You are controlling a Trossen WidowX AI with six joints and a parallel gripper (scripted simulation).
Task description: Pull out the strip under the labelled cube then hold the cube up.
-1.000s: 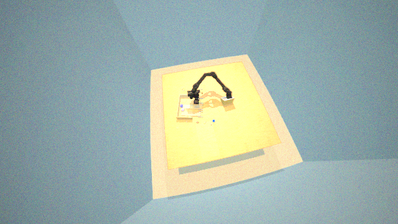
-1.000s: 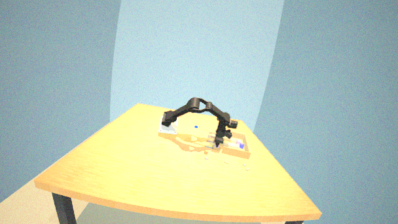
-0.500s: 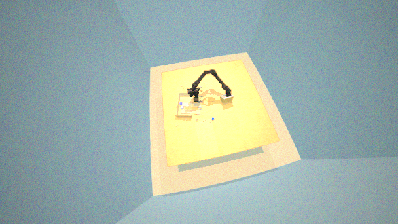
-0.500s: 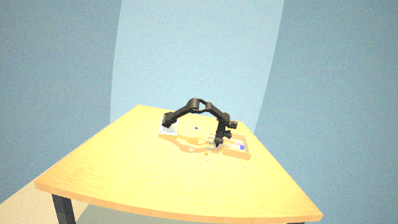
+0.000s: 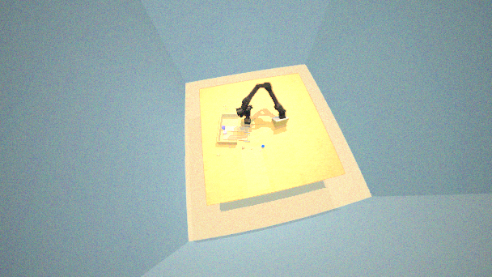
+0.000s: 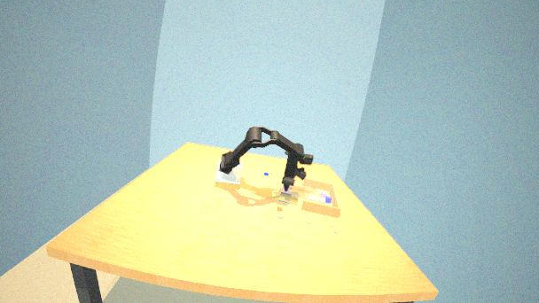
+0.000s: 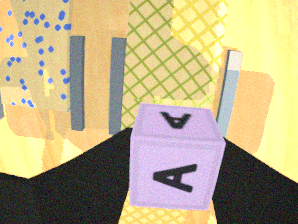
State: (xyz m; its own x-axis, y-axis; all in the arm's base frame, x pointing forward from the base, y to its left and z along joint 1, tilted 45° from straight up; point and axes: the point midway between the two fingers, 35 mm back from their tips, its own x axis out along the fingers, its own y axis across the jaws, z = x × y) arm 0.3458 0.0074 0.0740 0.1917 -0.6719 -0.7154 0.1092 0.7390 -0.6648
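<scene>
Right now my gripper tip is 6 cm past the green cross-hatched strip, 5 cm above it and 1 cm to the right of it. The rest, counted from my gripper tip: blue dot: 29 cm to the left, 12 cm behind, 5 cm below.
</scene>
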